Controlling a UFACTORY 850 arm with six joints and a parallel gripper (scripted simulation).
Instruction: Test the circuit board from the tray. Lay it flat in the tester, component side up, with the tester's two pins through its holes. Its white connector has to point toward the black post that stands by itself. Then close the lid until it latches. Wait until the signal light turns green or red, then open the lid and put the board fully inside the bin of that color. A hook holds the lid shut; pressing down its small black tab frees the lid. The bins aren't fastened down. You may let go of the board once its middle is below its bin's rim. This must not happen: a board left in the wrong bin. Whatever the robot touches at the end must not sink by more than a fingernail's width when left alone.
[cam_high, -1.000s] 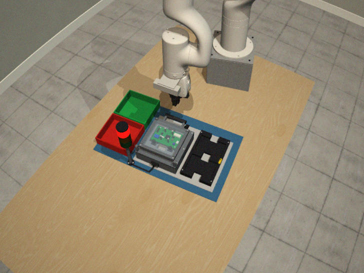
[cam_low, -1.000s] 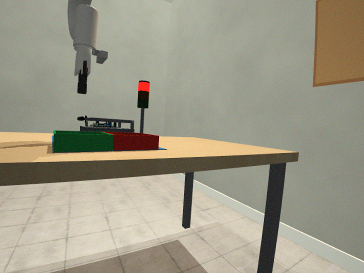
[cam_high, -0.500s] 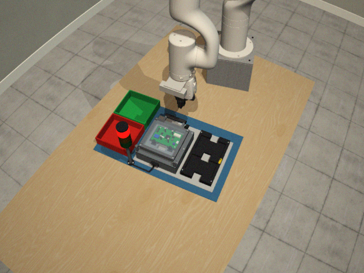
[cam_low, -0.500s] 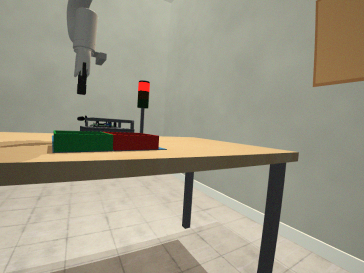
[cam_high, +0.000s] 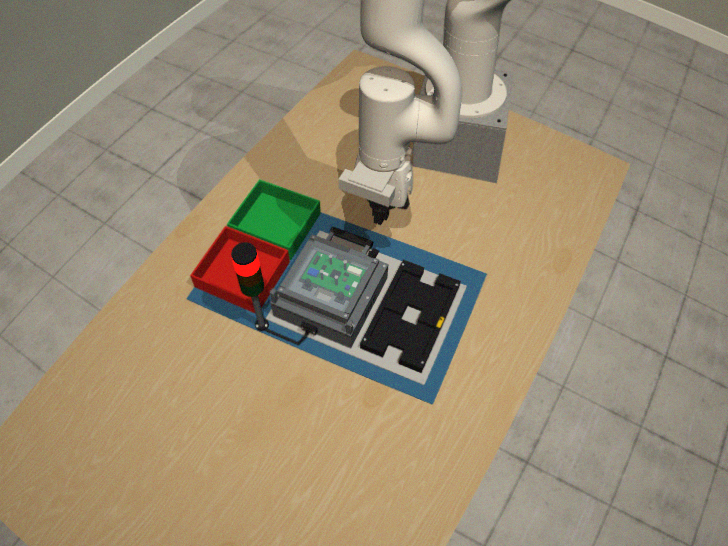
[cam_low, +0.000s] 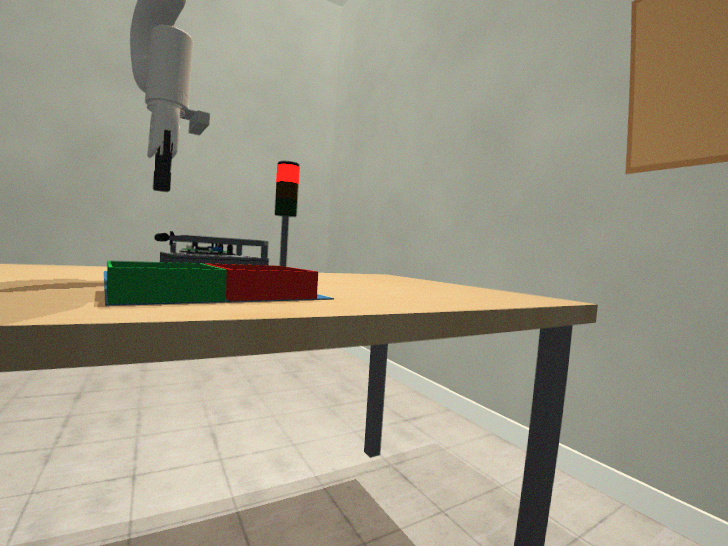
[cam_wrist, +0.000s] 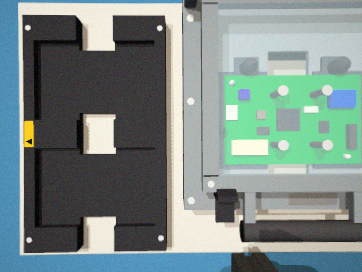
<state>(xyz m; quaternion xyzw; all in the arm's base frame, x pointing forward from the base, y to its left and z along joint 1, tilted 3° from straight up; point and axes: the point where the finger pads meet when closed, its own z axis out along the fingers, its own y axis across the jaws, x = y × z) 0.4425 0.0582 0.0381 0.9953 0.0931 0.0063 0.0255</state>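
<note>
Now: the latch hook 12 cm below my hand and 2 cm ahead of it. Also, from my hand: green circuit board: 14 cm below, 9 cm ahead, 5 cm to the right; clear lid: 12 cm below, 9 cm ahead, 5 cm to the right; green bin: 26 cm to the right, 19 cm below, 2 cm ahead.
</note>
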